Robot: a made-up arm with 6 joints.
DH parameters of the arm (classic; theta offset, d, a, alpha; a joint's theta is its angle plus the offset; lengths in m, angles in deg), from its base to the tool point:
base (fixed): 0 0.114 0 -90
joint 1: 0 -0.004 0.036 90
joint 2: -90 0.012 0.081 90
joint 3: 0 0.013 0.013 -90
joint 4: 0 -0.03 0.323 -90
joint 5: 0 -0.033 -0.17 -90
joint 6: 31.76 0 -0.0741 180
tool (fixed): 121.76 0.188 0 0
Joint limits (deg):
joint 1: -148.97..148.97
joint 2: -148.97..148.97
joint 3: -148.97..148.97
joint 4: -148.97..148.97
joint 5: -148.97..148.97
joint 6: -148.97..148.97
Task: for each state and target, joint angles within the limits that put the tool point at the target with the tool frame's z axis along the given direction. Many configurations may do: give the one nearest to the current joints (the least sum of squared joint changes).
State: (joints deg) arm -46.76 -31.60 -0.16 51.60 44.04 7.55
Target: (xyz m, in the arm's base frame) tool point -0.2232 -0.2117 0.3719 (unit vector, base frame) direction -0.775 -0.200 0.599
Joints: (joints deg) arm -71.68 -9.11 16.07 41.68 32.04 23.96
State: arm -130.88 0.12 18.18 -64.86 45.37 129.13
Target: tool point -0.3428 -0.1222 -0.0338 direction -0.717 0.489 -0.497
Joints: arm -106.27 16.07 57.63 -17.75 25.26 124.96
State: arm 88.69 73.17 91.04 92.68 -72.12 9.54
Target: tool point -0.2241 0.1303 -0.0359 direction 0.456 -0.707 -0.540
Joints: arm 131.14 114.41 82.64 134.16 -73.56 15.76
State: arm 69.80 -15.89 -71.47 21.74 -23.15 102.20
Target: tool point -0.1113 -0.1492 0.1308 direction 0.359 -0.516 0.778
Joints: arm 74.31 -44.00 -84.85 12.98 -29.49 91.54
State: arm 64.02 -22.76 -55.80 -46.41 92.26 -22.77
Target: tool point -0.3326 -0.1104 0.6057 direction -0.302 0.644 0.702
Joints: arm 82.05 4.74 -99.43 -65.22 131.34 -4.90
